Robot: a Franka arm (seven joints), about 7 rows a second.
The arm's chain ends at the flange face. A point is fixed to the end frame.
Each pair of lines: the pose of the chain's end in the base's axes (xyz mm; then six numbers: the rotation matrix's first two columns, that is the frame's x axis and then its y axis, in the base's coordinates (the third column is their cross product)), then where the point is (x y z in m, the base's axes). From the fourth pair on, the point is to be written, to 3 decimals.
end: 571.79 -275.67 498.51 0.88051 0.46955 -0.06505 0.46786 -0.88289 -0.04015
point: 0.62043 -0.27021 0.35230
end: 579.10 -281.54 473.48 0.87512 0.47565 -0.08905 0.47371 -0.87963 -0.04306
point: 0.62438 -0.27700 0.32616
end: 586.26 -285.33 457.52 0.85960 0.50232 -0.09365 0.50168 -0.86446 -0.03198
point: 0.63161 -0.28110 0.31021
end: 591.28 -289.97 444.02 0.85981 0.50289 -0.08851 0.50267 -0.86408 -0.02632
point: 0.638 -0.286 0.297
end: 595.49 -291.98 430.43 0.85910 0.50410 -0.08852 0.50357 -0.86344 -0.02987
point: 0.642 -0.288 0.283
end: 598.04 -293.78 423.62 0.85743 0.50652 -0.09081 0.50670 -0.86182 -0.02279
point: 0.644 -0.290 0.277
